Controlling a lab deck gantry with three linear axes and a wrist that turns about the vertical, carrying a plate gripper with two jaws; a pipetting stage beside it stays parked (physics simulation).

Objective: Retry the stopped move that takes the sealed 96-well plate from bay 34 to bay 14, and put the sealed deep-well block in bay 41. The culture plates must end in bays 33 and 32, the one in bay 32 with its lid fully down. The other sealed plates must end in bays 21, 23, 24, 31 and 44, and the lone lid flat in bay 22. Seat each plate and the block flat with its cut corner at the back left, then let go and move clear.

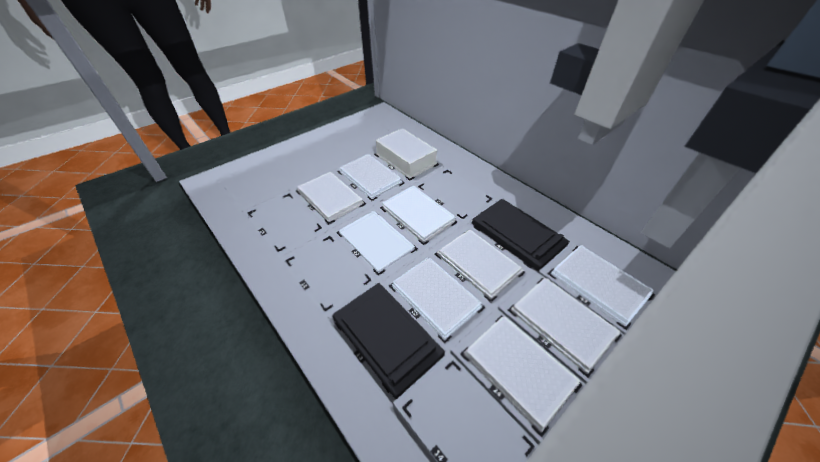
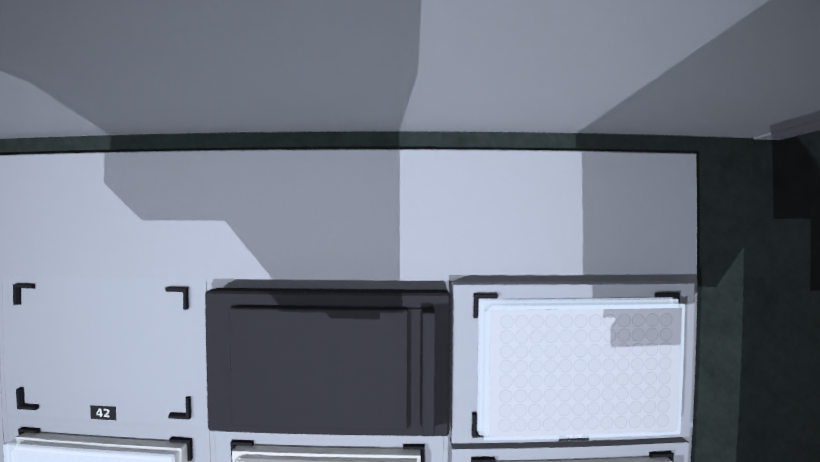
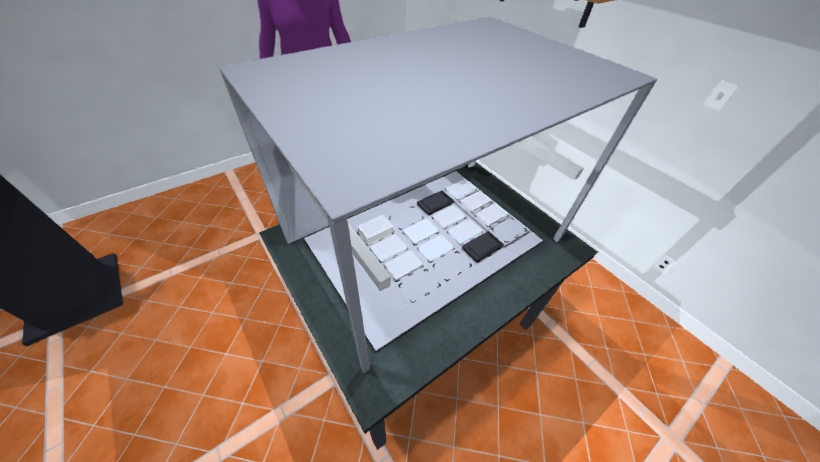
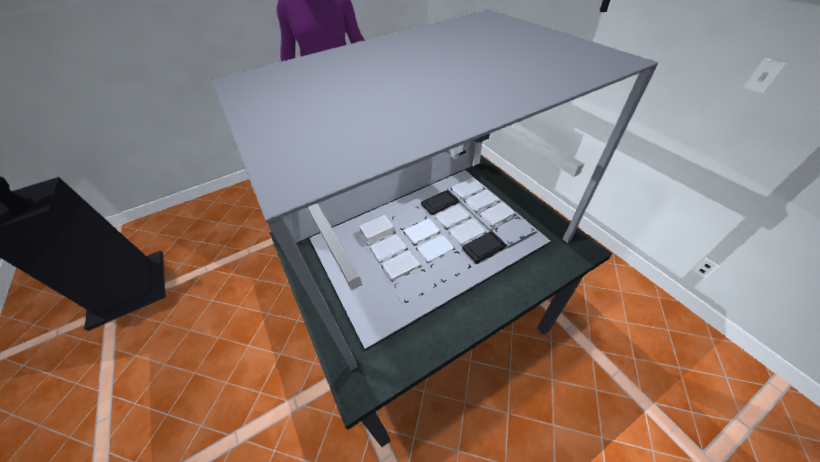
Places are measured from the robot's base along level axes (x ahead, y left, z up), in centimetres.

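Pixels of known places: gripper, fingertip midpoint: (image 1: 673, 219) (image 4: 468, 158); robot's base at its link origin: (image 1: 250, 213) (image 3: 412, 302) (image 4: 406, 302).
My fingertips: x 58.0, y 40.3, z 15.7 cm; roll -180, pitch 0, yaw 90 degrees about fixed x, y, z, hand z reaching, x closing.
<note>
For each thing: its middle in the pictures, then the offset to it from my fingertips. "spot": a spot on its surface instead.
- sealed plate at the middle of its body: (image 1: 563, 320) (image 4: 481, 200) (image 3: 476, 201) dy -14.6, dx -2.4, dz -13.5 cm
- Bay 14 at a spot on its surface: (image 1: 476, 416) spot: dy -34.2, dx -2.2, dz -14.3 cm
- deep-well block at the middle of its body: (image 1: 405, 152) (image 3: 375, 229) (image 4: 376, 229) dy -3.9, dx -51.6, dz -13.6 cm
- smooth-topped plate at the middle of its body: (image 1: 418, 210) (image 4: 421, 230) (image 3: 420, 230) dy -14.6, dx -35.2, dz -14.4 cm
- thin pale piece at the middle of its body: (image 1: 376, 239) (image 4: 435, 248) (image 3: 435, 247) dy -25.3, dx -35.2, dz -15.3 cm
- bay 21 at a spot on its surface: (image 1: 331, 195) spot: dy -25.5, dx -50.5, dz -14.3 cm
- bay 31 at a spot on its surface: (image 1: 371, 173) spot: dy -14.6, dx -51.0, dz -14.3 cm
- bay 23 at a spot on its surface: (image 1: 437, 295) spot: dy -25.6, dx -18.2, dz -14.3 cm
- bay 24 at a spot on its surface: (image 1: 522, 370) spot: dy -25.8, dx -1.8, dz -12.8 cm
- bay 44 at a spot on its surface: (image 2: 585, 373) (image 1: 601, 279) spot: dy -4.0, dx -2.5, dz -12.8 cm
- bay 13 at the middle of its body: (image 1: 386, 333) (image 4: 484, 245) (image 3: 482, 245) dy -35.9, dx -18.4, dz -14.2 cm
- bay 43 at the middle of its body: (image 2: 326, 363) (image 1: 519, 230) (image 4: 439, 201) (image 3: 435, 201) dy -3.8, dx -18.4, dz -14.2 cm
The sealed plate (image 1: 565, 324) (image 3: 476, 200) (image 4: 483, 200) lies in bay 34. Bay 14 (image 1: 476, 416) is bare. The deep-well block (image 1: 406, 146) (image 3: 375, 228) (image 4: 376, 228) stands in bay 41. A smooth-topped plate (image 1: 418, 211) lies in bay 32, and a plate (image 1: 480, 261) in bay 33. A thin pale piece (image 1: 377, 239), seemingly the lone lid, lies flat in bay 22. Other plates lie in bay 21 (image 1: 331, 195), bay 31 (image 1: 371, 173), bay 23 (image 1: 437, 295), bay 24 (image 1: 522, 370) and bay 44 (image 1: 602, 281) (image 2: 585, 373). Cut corners are too small to judge. The gripper's jaws do not show.
Black raised devices stand in bay 13 (image 1: 387, 335) and bay 43 (image 1: 519, 229) (image 2: 321, 367). Bays 11, 12 and 42 (image 2: 103, 350) hold no plate. A beige column (image 1: 639, 63) hangs near the back wall. Side rails (image 4: 335, 246) and posts (image 4: 611, 149) flank the deck.
</note>
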